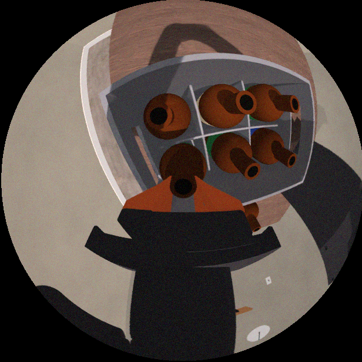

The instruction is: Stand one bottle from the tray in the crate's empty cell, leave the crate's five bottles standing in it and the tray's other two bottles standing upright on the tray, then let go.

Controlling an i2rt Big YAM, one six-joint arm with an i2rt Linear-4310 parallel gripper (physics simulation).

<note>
In view: the gripper (pixel 182 179), a green-banded brown bottle (pixel 183 161), a blue-banded bottle (pixel 267 145), a green-banded brown bottle (pixel 270 104), a cream-banded bottle (pixel 223 106), a green-banded brown bottle (pixel 232 153) and a cream-banded bottle (pixel 166 116).
</note>
